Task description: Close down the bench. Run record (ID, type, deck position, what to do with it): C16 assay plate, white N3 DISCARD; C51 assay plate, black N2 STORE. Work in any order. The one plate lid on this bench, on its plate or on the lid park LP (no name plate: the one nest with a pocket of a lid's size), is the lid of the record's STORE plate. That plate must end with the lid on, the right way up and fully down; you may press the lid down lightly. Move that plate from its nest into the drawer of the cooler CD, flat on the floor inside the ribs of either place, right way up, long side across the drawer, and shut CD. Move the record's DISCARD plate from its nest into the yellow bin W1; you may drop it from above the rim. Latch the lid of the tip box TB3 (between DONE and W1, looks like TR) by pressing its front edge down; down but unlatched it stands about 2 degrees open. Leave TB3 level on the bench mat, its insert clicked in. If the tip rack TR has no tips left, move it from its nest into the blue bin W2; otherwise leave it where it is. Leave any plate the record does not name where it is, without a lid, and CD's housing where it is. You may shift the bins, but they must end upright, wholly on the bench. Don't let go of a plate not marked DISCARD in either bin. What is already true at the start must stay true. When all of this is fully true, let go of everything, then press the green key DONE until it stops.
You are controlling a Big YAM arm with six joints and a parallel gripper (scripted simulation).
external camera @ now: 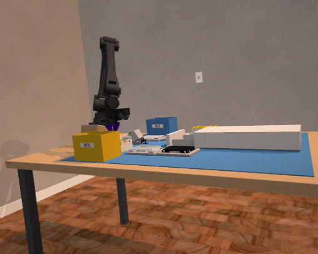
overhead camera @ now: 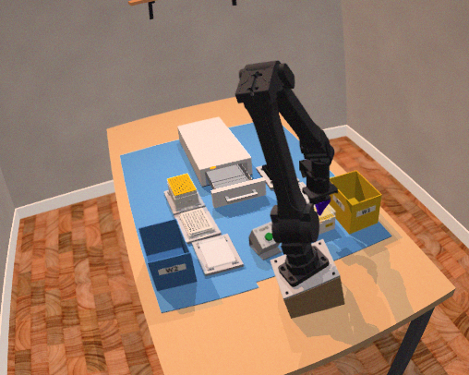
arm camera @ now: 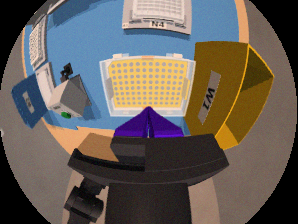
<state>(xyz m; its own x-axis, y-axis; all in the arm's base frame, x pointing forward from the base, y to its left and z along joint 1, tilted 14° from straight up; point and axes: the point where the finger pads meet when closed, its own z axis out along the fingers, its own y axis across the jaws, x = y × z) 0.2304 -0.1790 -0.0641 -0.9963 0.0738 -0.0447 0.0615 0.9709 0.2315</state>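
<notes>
Now: hand 3 cm short of the tip box lid and 2 cm above it. Also, from my hand: tip box TB3: 4 cm below, 3 cm ahead; then yellow bin W1: 16 cm to the right, 4 cm below, 1 cm ahead; then green key DONE: 19 cm to the left, 1 cm below, 1 cm behind.
</notes>
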